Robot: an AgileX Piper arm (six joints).
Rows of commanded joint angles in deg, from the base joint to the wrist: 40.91 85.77 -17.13 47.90 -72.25 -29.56; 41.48 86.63 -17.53 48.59 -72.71 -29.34; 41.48 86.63 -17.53 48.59 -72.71 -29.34; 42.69 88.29 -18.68 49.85 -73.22 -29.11; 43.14 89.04 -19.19 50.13 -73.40 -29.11; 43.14 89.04 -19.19 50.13 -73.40 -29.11; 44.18 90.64 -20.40 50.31 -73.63 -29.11; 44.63 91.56 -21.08 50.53 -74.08 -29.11; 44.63 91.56 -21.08 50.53 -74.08 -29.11; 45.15 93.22 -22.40 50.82 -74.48 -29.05; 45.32 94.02 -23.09 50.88 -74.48 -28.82; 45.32 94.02 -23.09 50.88 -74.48 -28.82; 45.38 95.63 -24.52 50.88 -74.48 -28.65; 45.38 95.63 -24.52 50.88 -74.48 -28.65; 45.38 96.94 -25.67 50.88 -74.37 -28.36; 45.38 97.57 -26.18 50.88 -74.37 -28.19; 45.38 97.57 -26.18 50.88 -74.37 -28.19; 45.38 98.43 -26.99 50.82 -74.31 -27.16; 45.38 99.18 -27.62 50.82 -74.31 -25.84; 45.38 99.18 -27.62 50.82 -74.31 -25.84; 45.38 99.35 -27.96 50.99 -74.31 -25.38
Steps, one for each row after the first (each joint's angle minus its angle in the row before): 0.57 0.86 -0.40 0.69 -0.46 0.22; 0.00 0.00 0.00 0.00 0.00 0.00; 1.21 1.66 -1.15 1.26 -0.51 0.23; 0.45 0.75 -0.51 0.28 -0.18 0.00; 0.00 0.00 0.00 0.00 0.00 0.00; 1.04 1.60 -1.21 0.18 -0.23 0.00; 0.45 0.92 -0.68 0.22 -0.45 0.00; 0.00 0.00 0.00 0.00 0.00 0.00; 0.52 1.66 -1.32 0.29 -0.40 0.06; 0.17 0.80 -0.69 0.06 0.00 0.23; 0.00 0.00 0.00 0.00 0.00 0.00; 0.06 1.61 -1.43 0.00 0.00 0.17; 0.00 0.00 0.00 0.00 0.00 0.00; 0.00 1.31 -1.15 0.00 0.11 0.29; 0.00 0.63 -0.51 0.00 0.00 0.17; 0.00 0.00 0.00 0.00 0.00 0.00; 0.00 0.86 -0.81 -0.06 0.06 1.03; 0.00 0.75 -0.63 0.00 0.00 1.32; 0.00 0.00 0.00 0.00 0.00 0.00; 0.00 0.17 -0.34 0.17 0.00 0.46
